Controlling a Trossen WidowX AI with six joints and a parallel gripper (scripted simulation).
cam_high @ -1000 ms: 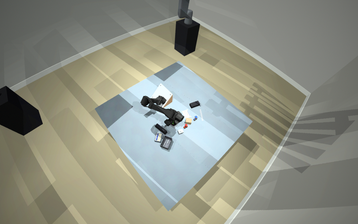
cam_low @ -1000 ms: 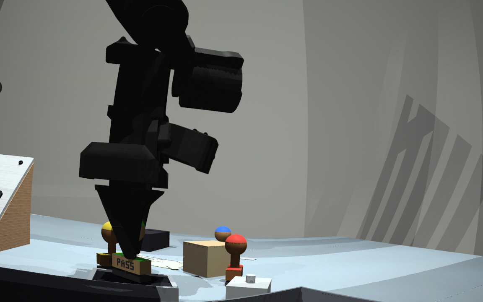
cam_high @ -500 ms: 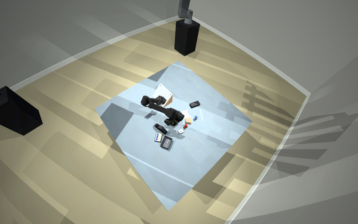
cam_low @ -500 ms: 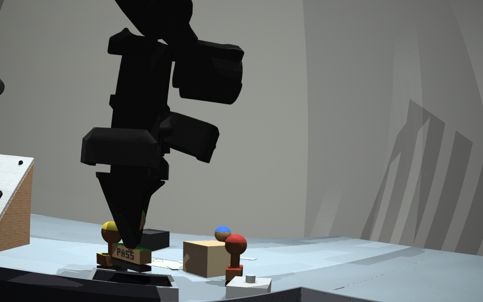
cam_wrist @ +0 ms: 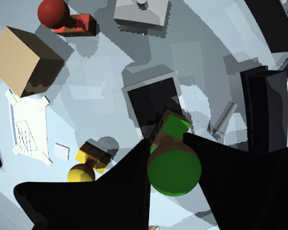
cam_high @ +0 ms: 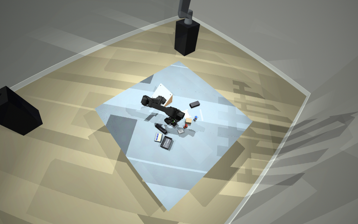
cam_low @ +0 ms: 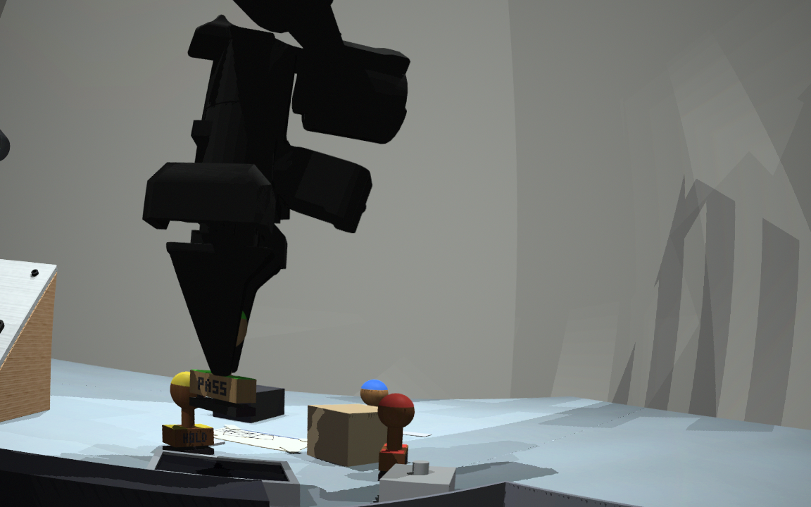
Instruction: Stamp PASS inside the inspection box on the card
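Now: the card 19 cm to the left of my gripper tip and 8 cm below it. The rest, counted from my gripper tip: yellow stamp 9 cm to the left, 6 cm below, 4 cm behind; dark ink pad 7 cm below; green-edged stamp right at my gripper tip.
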